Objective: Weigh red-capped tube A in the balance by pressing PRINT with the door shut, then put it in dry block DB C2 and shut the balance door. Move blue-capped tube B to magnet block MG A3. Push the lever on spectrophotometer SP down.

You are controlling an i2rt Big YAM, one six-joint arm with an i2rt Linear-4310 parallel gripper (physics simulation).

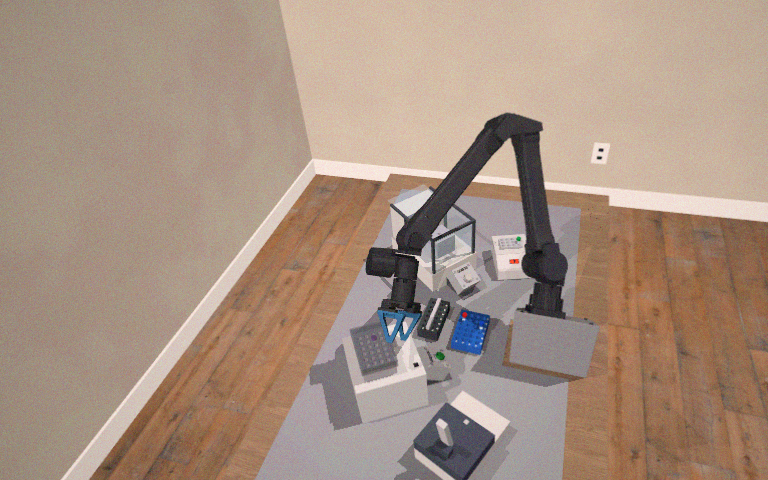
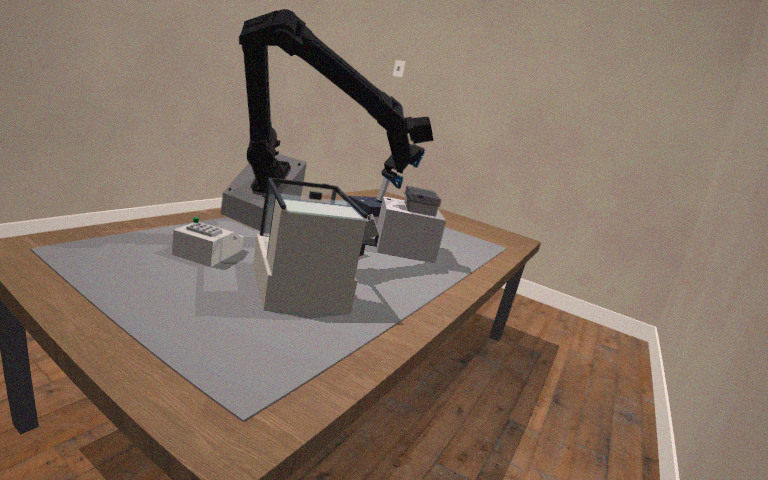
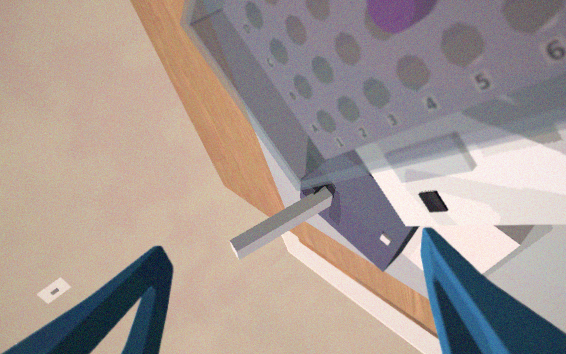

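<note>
My gripper (image 1: pixel 397 340) (image 2: pixel 406 171) (image 3: pixel 287 248) is open and empty, above the white unit's grey well block (image 1: pixel 373 349) (image 2: pixel 422 199) (image 3: pixel 440 75), which I take for dry block DB. A purple cap (image 1: pixel 373 337) (image 3: pixel 400 11) shows in it. Red-capped tube A (image 1: pixel 464 314) stands in the blue rack (image 1: pixel 459 345). Tube B's blue cap is hard to make out against this rack. The black block (image 1: pixel 428 331) beside it carries a white bar; I take it for MG. The balance (image 1: pixel 433 278) (image 2: pixel 314 260) has glass walls; its door state is unclear. The spectrophotometer (image 1: pixel 472 441) (image 3: pixel 360 215) has its lever (image 1: pixel 444 433) (image 3: pixel 282 222) sticking up.
A keypad box (image 1: pixel 504 270) (image 2: pixel 195 247) with a green button stands near the balance. A small knob unit (image 1: pixel 465 277) stands in front of the balance. A small device with a green button (image 1: pixel 440 356) sits between the white unit and the blue rack. The arm's grey base (image 1: pixel 552 345) is at the right.
</note>
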